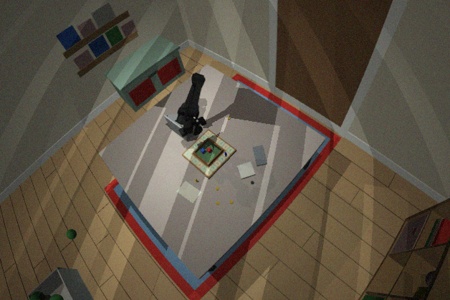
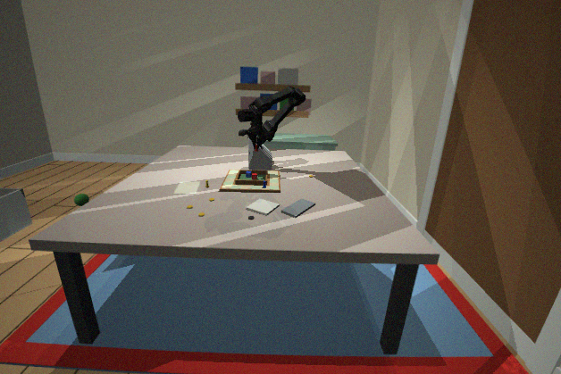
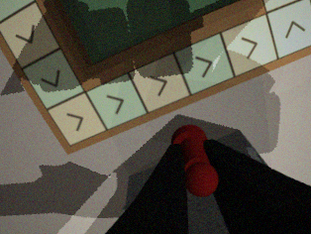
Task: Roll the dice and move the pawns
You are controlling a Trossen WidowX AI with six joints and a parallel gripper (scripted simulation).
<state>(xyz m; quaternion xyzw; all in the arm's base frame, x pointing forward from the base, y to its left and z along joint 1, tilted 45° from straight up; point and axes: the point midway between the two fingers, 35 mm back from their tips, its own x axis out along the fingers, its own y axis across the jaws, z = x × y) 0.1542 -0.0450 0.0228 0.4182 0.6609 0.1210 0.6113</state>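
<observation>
The blue pawn is 230 mm ahead of my gripper tip, 20 mm to the left of it and 120 mm below it. Round my gripper tip: black token: 500 mm ahead, 50 mm to the right, 140 mm below; then red pawn: 10 mm above; then pale sheet: 170 mm ahead, 340 mm to the right, 140 mm below.
</observation>
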